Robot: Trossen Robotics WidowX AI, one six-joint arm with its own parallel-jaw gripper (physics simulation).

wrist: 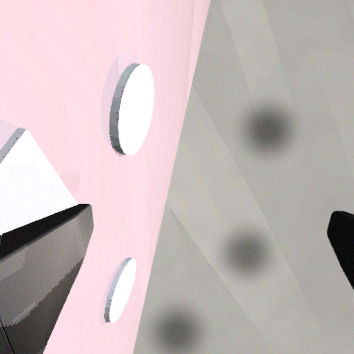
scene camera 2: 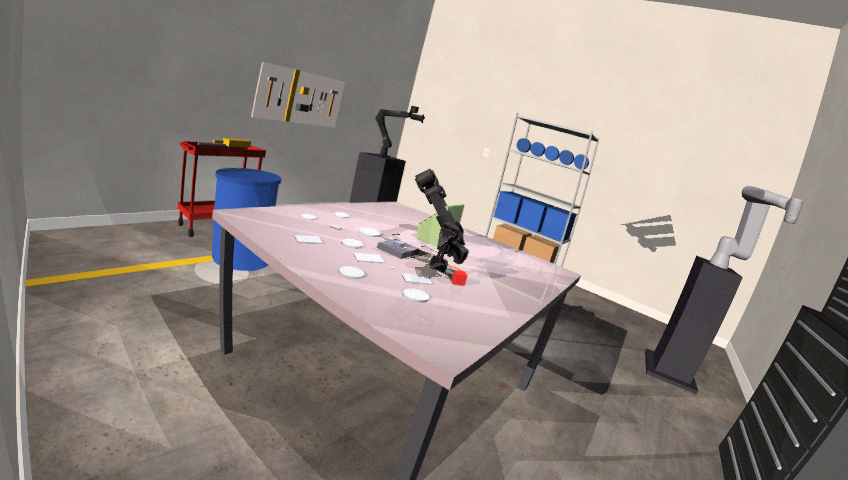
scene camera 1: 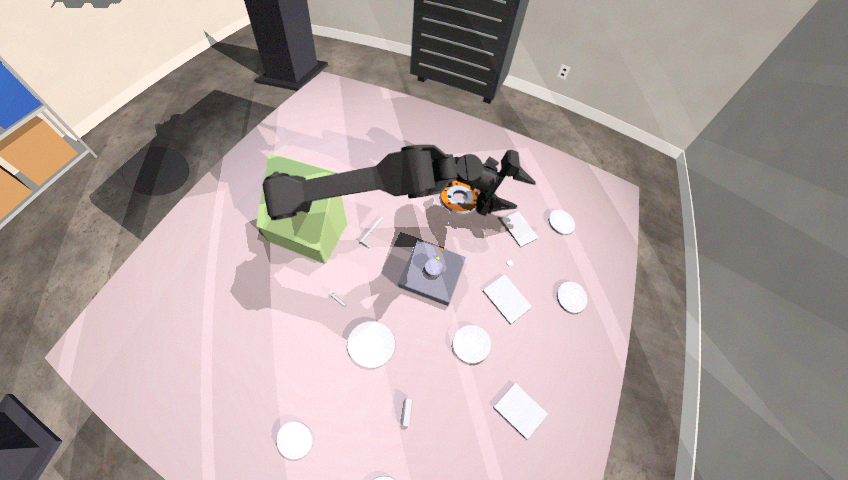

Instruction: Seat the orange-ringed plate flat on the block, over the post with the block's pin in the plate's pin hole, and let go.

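Places are measured from the arm's base along level axes (x ahead, y left, z up), in centimetres.
Where they show: gripper, fingertip midpoint: [wrist: 213, 219] [scene camera 2: 435, 257] [scene camera 1: 526, 195]; arm's base at its link origin: [scene camera 1: 299, 194].
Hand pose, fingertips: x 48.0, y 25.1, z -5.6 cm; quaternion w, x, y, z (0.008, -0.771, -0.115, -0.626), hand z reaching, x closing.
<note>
Things, the pixels of their top centre, and the offset from my fingertips. "spot": a spot on its surface instead. Level surfaces: height alone.
- orange-ringed plate at its top centre: [scene camera 1: 460, 195] [scene camera 2: 450, 270] dy -0.4, dx -16.3, dz -8.1 cm
- grey block at its top centre: [scene camera 1: 433, 266] [scene camera 2: 399, 242] dy -24.9, dx -15.9, dz -5.4 cm
- small yellow mark at a spot on its surface: [scene camera 1: 437, 258] spot: dy -22.0, dx -15.9, dz -6.5 cm
- orange mark at a spot on its surface: [scene camera 1: 440, 249] spot: dy -19.3, dx -16.0, dz -6.8 cm
- red cube at its top centre: [scene camera 2: 460, 272] dy +6.3, dx -10.5, dz -5.3 cm
- pink table at its surface level: dz -9.3 cm
The orange-ringed plate [scene camera 1: 448, 204] shows beside the gripper's wrist in scene camera 1, apart from the block; the arm covers part of its edge. In scene camera 2 it is mostly hidden. The grey block [scene camera 1: 423, 286] [scene camera 2: 393, 248] stands on the table, with its round post [scene camera 1: 433, 268] uncovered. A small yellow mark [scene camera 1: 437, 258] and an orange mark [scene camera 1: 440, 249] show beside the post; which is the pin, I cannot tell. My gripper [scene camera 1: 524, 193] [wrist: 213, 219] is open and empty, pointing outward past the plate. The plate does not show in the wrist view.
A green angular block [scene camera 1: 297, 240] [scene camera 2: 427, 230] stands near the arm's base. A red cube [scene camera 2: 458, 277] is close to the gripper in scene camera 2. White discs [scene camera 1: 561, 221] [wrist: 137, 109], white rectangles [scene camera 1: 506, 299] and thin white pieces [scene camera 1: 406, 412] lie on the pink table [scene camera 1: 238, 380].
</note>
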